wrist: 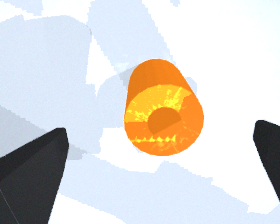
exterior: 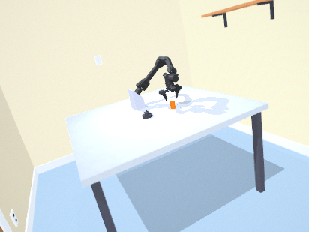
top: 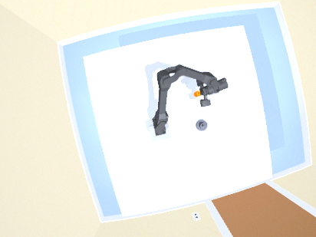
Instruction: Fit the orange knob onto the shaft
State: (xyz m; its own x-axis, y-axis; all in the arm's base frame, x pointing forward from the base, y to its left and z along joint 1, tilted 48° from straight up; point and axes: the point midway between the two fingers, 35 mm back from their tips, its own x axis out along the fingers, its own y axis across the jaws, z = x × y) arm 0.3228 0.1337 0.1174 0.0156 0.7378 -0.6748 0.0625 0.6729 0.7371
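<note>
My gripper tip is now 40 mm above the orange knob. Round my gripper tip: pedestal: 230 mm to the right, 40 mm below, 20 mm behind.
</note>
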